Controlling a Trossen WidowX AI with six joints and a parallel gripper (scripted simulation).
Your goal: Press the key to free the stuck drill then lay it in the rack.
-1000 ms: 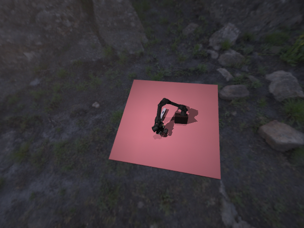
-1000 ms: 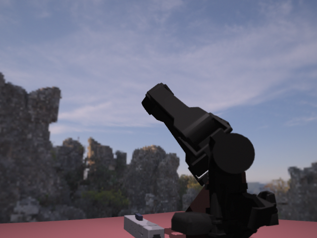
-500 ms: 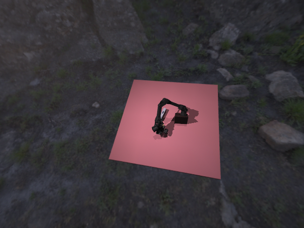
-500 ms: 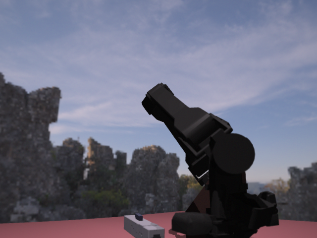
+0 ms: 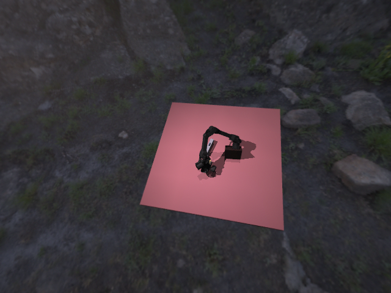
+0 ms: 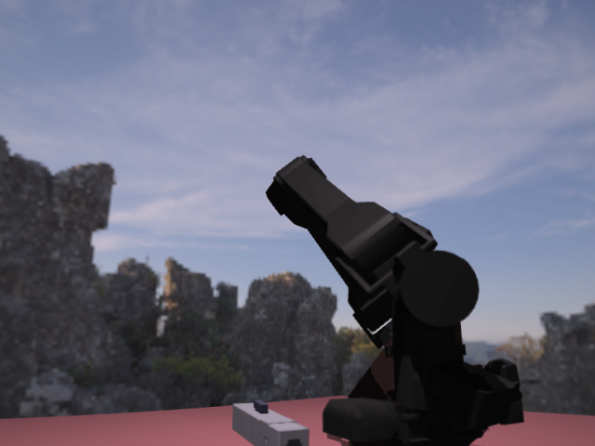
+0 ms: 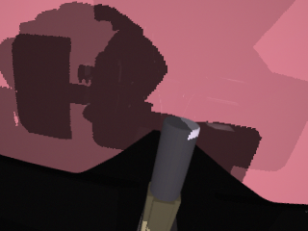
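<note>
Now: gripper tip 40 mm to the left of the drill, 30 mm below it and 10 mm past it. Also, from my gripper tip: small dark key 260 mm to the right, 40 mm above, 20 mm ahead; then grey block 230 mm to the right, 40 mm above, 20 mm ahead; then dark rack 50 mm to the right, 10 mm behind, 10 mm above.
</note>
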